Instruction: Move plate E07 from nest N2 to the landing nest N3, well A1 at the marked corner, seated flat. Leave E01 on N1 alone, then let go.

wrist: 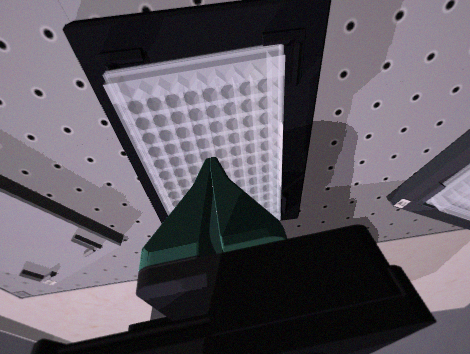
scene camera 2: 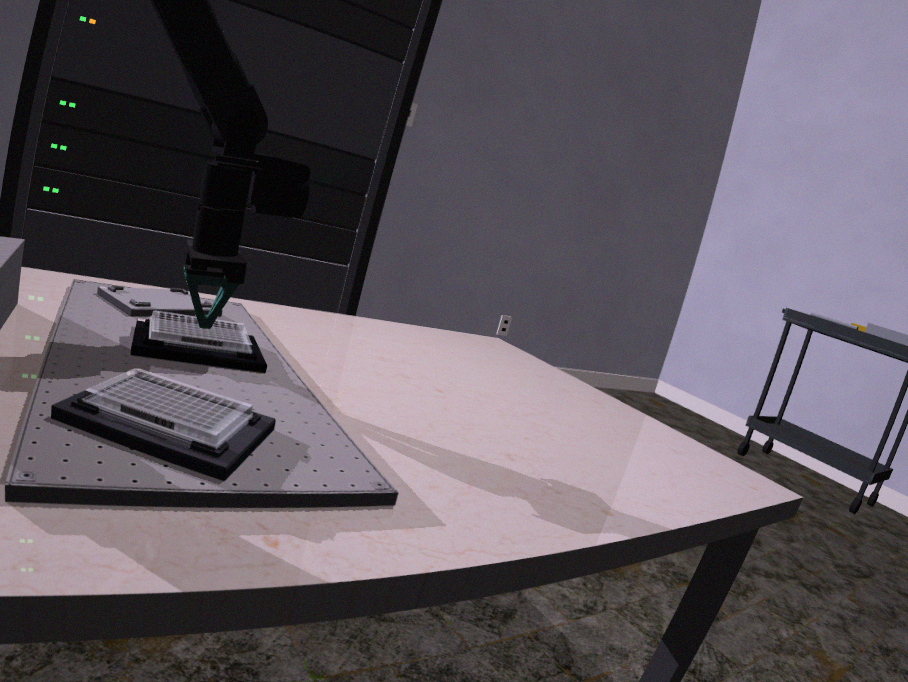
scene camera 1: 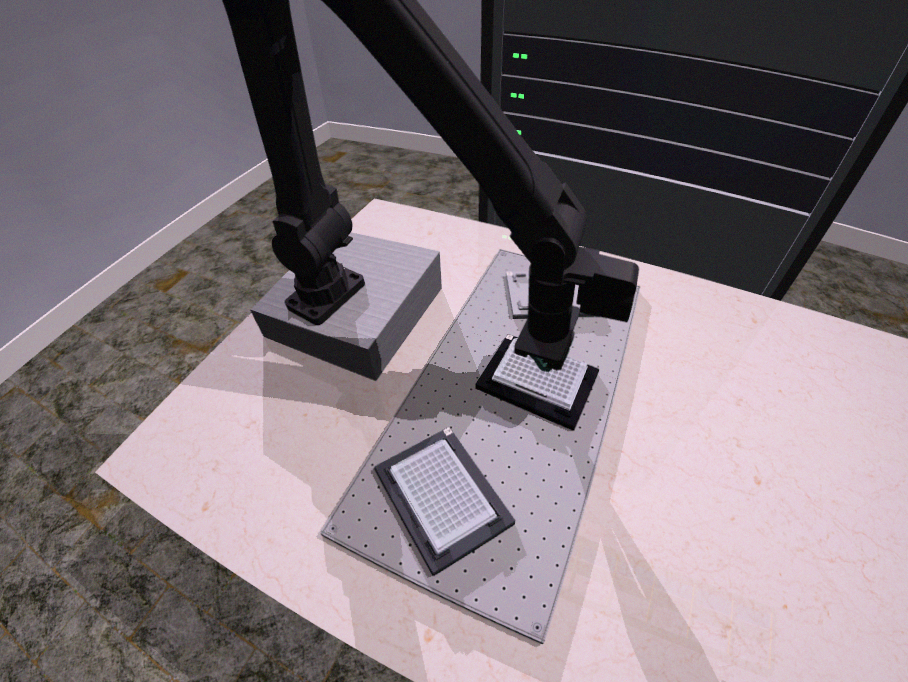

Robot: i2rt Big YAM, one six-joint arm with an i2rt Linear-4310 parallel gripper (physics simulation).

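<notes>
A clear 96-well plate (scene camera 1: 546,385) (scene camera 2: 172,330) (wrist: 210,110) sits in the black middle nest (scene camera 1: 576,419) (scene camera 2: 253,361) (wrist: 305,90) and looks level. Its label seems to read E07, small and blurred. My gripper (scene camera 1: 543,364) (scene camera 2: 207,325) (wrist: 212,165) is shut on nothing, green fingertips together, pointing down over this plate's wells; whether the tips touch it I cannot tell. A second plate (scene camera 1: 440,491) (scene camera 2: 168,407) sits in the dark grey front nest (scene camera 1: 502,522) (scene camera 2: 227,466) (wrist: 430,170); its label is unclear. The light grey back nest (scene camera 1: 516,312) (scene camera 2: 157,299) shows no plate. I cannot read nest numbers.
The nests stand on a perforated metal board (scene camera 1: 543,499) (scene camera 2: 315,469) on the pink table (scene camera 1: 734,440) (scene camera 2: 477,411). The arm's base stands on a grey block (scene camera 1: 396,293) at the left in scene camera 1. A dark rack (scene camera 1: 660,176) stands behind; a cart (scene camera 2: 822,326) stands far right.
</notes>
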